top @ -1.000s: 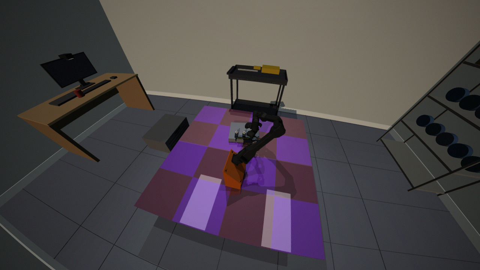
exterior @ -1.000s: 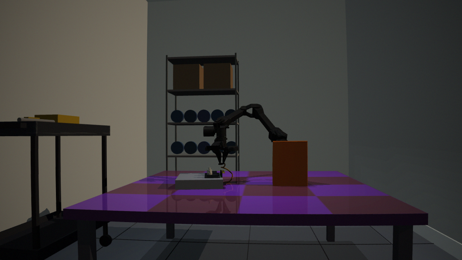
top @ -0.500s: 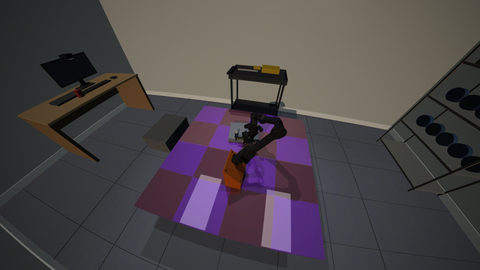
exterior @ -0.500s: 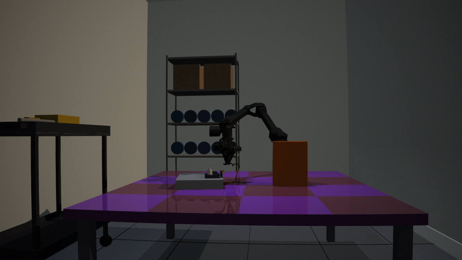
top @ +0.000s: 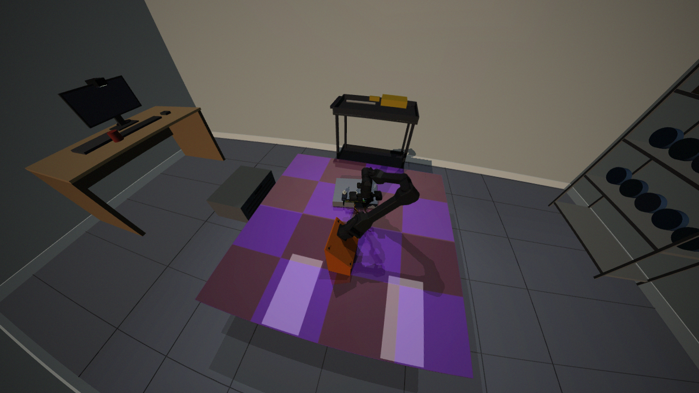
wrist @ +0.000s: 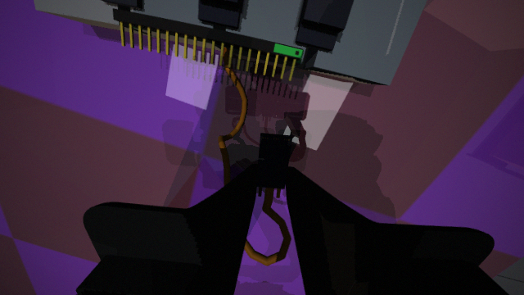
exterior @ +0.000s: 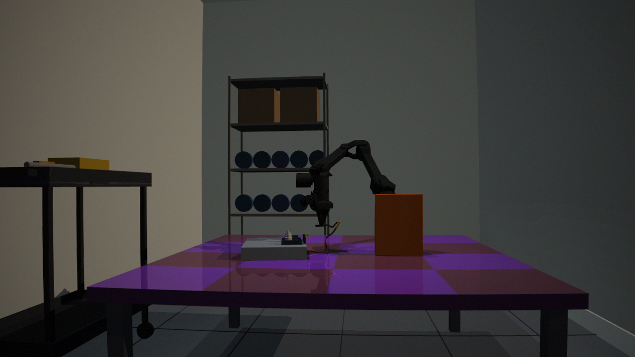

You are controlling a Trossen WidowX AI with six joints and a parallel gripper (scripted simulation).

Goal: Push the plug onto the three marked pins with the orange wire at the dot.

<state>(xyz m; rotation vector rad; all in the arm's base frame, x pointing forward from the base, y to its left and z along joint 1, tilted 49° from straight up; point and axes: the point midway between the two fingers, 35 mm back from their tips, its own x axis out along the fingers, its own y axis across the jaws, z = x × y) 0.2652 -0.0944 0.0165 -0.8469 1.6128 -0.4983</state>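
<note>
Right now my gripper tip is 7 cm short of the green band, 3 cm above it and 1 cm to the right of it.
</note>
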